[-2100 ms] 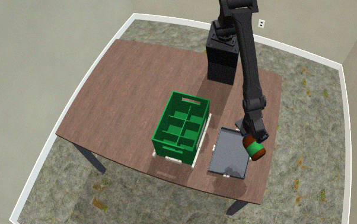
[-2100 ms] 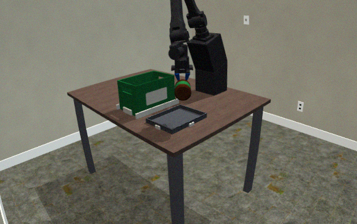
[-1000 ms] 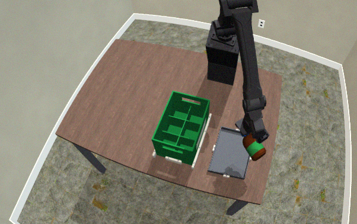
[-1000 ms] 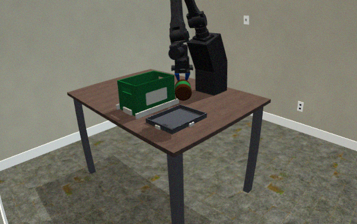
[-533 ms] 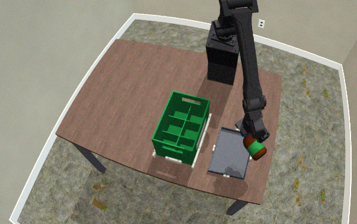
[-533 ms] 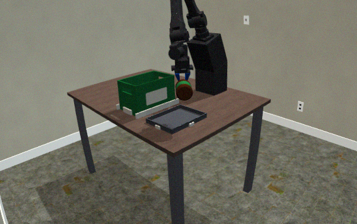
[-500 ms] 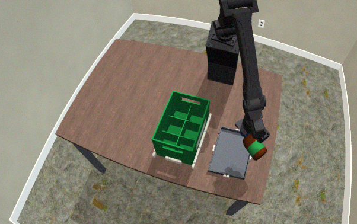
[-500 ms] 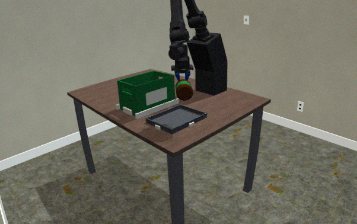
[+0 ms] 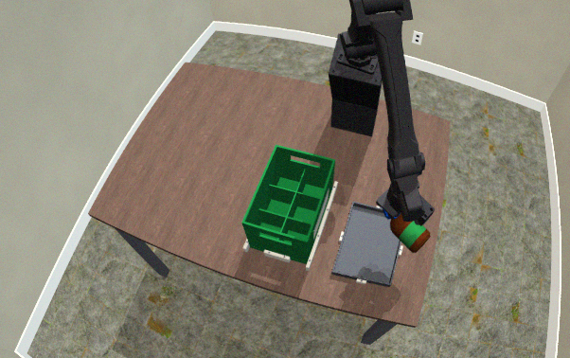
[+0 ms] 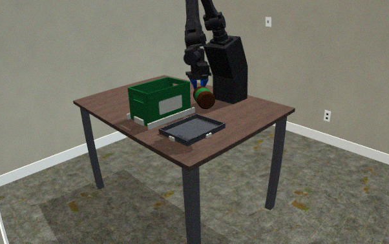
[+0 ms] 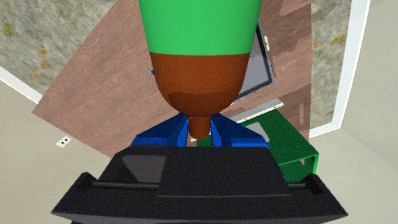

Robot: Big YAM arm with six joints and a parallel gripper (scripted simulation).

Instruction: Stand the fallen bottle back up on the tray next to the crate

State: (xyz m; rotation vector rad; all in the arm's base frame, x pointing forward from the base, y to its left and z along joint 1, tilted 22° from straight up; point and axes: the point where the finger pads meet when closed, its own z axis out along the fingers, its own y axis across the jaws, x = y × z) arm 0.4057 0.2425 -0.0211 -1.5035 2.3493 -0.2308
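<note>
My hand is 2 cm short of the bottle and 5 cm to the right of it. From my hand the other things lie so: tray 3 cm ahead, 2 cm to the right, 18 cm below; then green crate 4 cm ahead, 29 cm to the right, 10 cm below.
</note>
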